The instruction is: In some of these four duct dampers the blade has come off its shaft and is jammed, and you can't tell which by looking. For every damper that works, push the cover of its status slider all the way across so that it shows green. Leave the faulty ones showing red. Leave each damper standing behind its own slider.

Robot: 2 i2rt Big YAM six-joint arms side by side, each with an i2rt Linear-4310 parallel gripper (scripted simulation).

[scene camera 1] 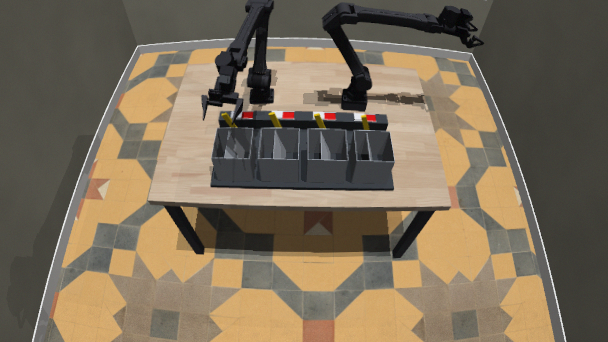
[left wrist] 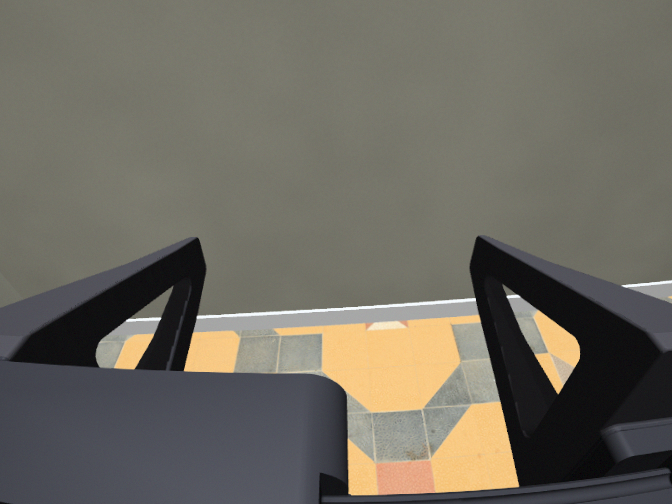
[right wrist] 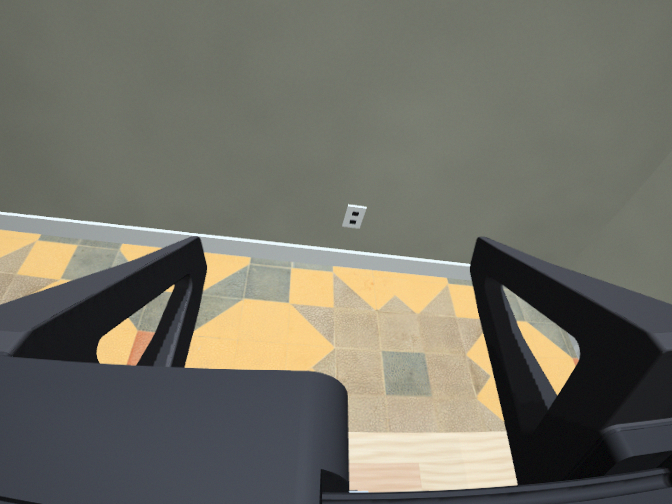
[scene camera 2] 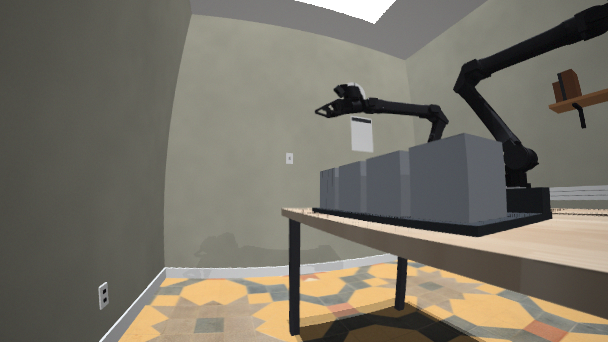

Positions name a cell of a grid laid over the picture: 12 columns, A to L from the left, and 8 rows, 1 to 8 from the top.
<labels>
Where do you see a damper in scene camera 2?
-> G5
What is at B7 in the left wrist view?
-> My left gripper.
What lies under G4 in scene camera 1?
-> A damper.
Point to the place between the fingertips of my right gripper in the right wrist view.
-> G5
</labels>
